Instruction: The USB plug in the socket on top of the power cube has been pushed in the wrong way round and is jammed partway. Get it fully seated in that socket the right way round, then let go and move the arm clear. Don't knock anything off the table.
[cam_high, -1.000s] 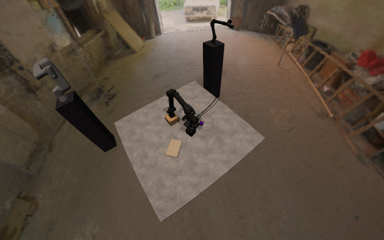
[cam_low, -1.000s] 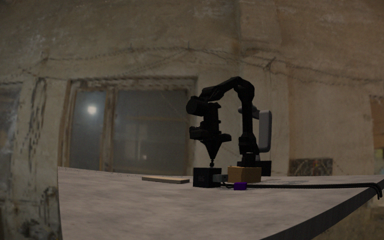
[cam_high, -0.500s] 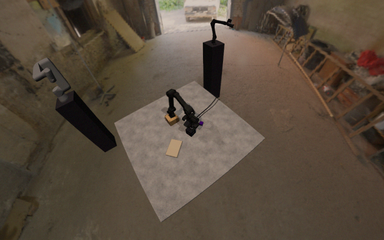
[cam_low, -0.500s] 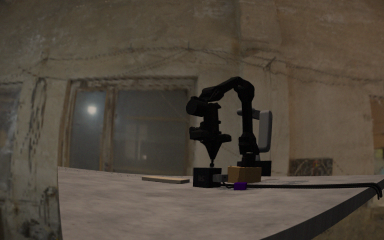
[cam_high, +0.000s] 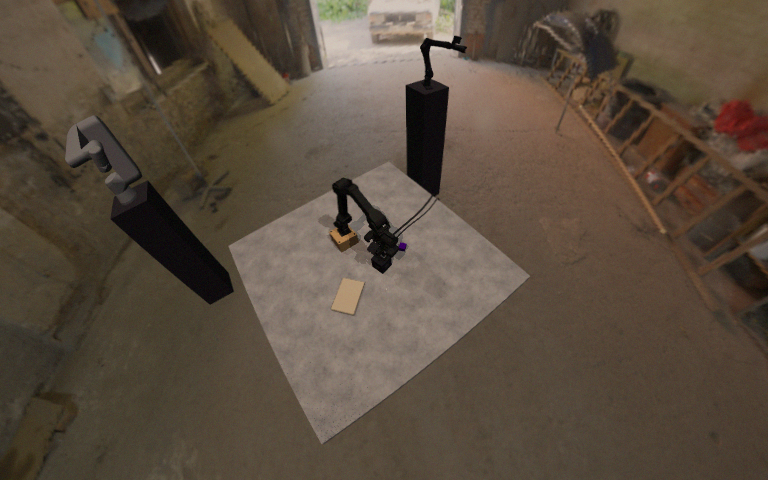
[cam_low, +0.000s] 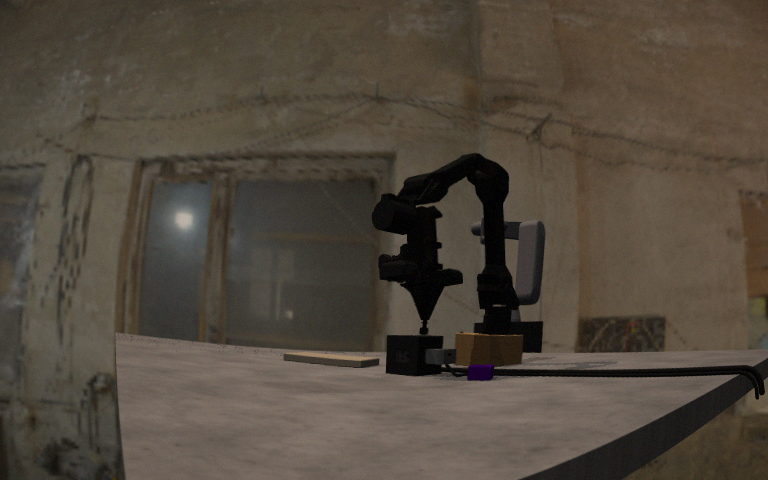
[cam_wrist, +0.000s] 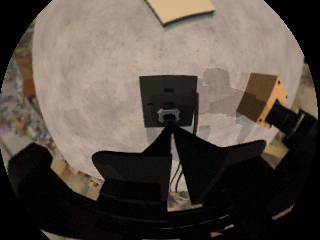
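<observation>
Now: the USB plug 20 mm below my gripper tip. From my gripper tip the other things lie so: purple block: 30 mm behind, 140 mm to the left, 90 mm below; then flat tan board: 70 mm ahead, 270 mm to the right, 100 mm below.
</observation>
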